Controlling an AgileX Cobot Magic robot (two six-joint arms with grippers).
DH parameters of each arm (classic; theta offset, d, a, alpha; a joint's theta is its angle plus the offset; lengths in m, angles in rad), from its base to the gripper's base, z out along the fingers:
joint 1: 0 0.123 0 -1.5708
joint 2: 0.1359 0 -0.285 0
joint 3: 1.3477 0 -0.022 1.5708
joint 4: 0 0.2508 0 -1.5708
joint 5: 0 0 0.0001 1.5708
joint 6: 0 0.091 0 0
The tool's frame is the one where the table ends.
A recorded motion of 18 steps. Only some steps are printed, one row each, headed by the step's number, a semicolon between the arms.
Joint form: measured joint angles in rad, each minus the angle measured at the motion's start. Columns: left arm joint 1, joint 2, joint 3, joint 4, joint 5, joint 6; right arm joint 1, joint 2, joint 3, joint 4, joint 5, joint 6.
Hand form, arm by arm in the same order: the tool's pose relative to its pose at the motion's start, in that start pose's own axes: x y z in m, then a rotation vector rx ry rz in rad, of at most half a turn. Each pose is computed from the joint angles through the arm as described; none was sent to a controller.
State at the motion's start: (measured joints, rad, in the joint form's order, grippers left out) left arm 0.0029 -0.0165 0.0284 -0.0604 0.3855 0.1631; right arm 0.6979 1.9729 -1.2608 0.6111 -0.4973 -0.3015
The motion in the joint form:
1: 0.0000 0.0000 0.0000 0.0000 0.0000 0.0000; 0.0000 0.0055 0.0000 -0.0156 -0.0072 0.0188
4: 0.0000 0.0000 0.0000 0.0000 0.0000 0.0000; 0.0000 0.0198 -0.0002 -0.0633 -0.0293 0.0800
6: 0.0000 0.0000 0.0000 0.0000 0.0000 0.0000; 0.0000 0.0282 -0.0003 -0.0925 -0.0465 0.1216
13: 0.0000 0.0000 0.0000 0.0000 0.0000 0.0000; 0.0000 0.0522 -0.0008 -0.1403 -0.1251 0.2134
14: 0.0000 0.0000 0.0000 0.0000 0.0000 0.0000; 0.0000 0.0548 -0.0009 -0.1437 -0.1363 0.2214
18: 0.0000 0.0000 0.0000 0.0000 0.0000 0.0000; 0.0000 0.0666 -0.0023 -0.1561 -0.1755 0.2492
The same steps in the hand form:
1: 0.0000 0.0000 0.0000 0.0000 0.0000 0.0000; 0.0015 0.0002 0.0010 -0.0038 -0.0039 0.0036
4: 0.0000 0.0000 0.0000 0.0000 0.0000 0.0000; 0.0049 0.0009 0.0035 -0.0176 -0.0180 0.0196
6: 0.0000 0.0000 0.0000 0.0000 0.0000 0.0000; 0.0066 0.0014 0.0049 -0.0266 -0.0301 0.0339
13: 0.0000 0.0000 0.0000 0.0000 0.0000 0.0000; 0.0092 0.0011 0.0086 -0.0354 -0.0893 0.0803
14: 0.0000 0.0000 0.0000 0.0000 0.0000 0.0000; 0.0092 0.0009 0.0090 -0.0356 -0.0983 0.0850
18: 0.0000 0.0000 0.0000 0.0000 0.0000 0.0000; 0.0103 0.0005 0.0107 -0.0369 -0.1281 0.1006

